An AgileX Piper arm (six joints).
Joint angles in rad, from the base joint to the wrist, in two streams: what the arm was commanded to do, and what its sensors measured. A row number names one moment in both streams.
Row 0, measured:
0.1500 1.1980 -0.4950 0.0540 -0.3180 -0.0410
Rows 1 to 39, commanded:
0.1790 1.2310 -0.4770 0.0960 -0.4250 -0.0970
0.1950 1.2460 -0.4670 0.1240 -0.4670 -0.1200
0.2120 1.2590 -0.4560 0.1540 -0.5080 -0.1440
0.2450 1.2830 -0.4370 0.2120 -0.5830 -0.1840
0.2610 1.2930 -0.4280 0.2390 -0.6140 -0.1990
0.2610 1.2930 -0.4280 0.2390 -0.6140 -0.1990
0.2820 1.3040 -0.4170 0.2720 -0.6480 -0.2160
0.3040 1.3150 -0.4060 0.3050 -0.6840 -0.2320
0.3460 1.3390 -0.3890 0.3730 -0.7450 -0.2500
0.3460 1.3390 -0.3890 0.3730 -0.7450 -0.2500
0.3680 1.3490 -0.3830 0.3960 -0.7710 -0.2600
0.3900 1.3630 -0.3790 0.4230 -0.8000 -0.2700
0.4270 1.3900 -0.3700 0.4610 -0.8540 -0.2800
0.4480 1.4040 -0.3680 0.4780 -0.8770 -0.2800
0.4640 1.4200 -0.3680 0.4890 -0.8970 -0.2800
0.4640 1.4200 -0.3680 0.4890 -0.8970 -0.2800
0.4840 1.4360 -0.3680 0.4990 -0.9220 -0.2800
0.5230 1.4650 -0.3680 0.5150 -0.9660 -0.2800
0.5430 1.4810 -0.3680 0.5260 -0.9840 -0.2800
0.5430 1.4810 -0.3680 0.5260 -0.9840 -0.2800
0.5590 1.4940 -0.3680 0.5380 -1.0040 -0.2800
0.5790 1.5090 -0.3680 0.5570 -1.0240 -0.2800
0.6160 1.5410 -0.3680 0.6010 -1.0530 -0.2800
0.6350 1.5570 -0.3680 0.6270 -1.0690 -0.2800
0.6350 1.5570 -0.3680 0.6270 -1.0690 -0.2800
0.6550 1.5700 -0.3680 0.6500 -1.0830 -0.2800
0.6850 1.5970 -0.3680 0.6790 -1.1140 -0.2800
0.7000 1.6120 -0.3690 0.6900 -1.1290 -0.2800
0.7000 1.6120 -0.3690 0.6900 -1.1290 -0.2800
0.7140 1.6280 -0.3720 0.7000 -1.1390 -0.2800
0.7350 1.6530 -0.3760 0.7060 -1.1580 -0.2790
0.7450 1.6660 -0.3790 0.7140 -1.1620 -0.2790
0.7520 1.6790 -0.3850 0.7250 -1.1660 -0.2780
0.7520 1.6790 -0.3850 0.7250 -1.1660 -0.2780
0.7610 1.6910 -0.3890 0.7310 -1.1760 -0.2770
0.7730 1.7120 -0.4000 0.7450 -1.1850 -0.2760
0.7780 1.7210 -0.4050 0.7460 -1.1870 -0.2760
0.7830 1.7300 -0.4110 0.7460 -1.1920 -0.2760
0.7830 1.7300 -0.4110 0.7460 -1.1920 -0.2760
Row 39, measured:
0.7690 1.7110 -0.3910 0.7380 -1.1620 -0.2680
